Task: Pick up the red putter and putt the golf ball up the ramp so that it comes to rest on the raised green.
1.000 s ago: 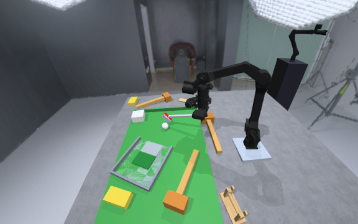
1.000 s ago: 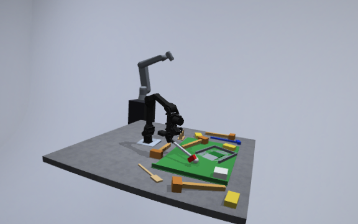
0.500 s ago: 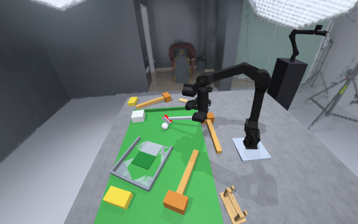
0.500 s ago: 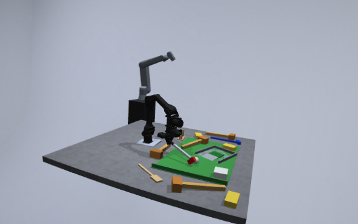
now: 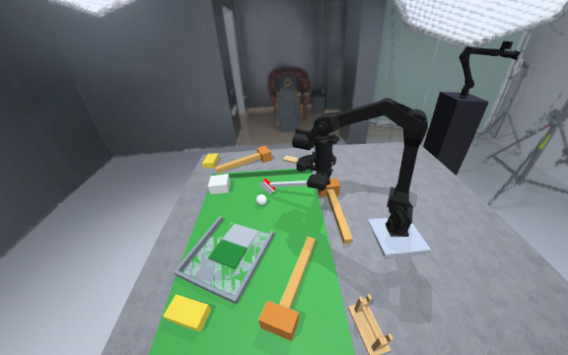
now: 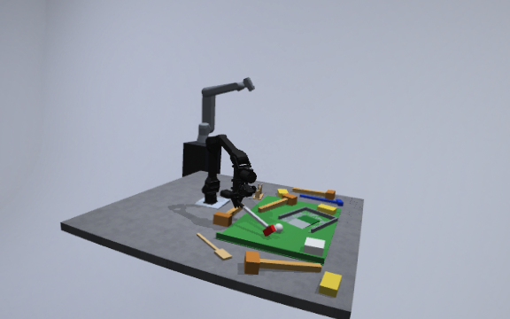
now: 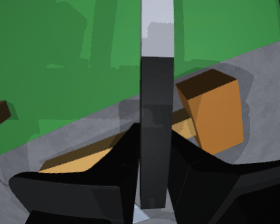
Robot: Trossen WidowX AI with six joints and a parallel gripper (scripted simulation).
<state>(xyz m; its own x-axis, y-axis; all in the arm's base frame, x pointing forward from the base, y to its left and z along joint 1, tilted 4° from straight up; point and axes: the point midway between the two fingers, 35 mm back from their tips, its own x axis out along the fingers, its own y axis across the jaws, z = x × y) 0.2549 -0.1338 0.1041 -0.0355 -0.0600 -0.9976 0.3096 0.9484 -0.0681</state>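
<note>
Right now the red putter is 11 cm ahead of my gripper tip, 3 cm to the right of it and 1 cm below it. From my gripper tip the other things lie so: white golf ball 23 cm ahead, 5 cm below; white block 44 cm ahead, 10 cm to the right, 5 cm below; wooden stand 9 cm behind, 44 cm to the left, 4 cm below.
</note>
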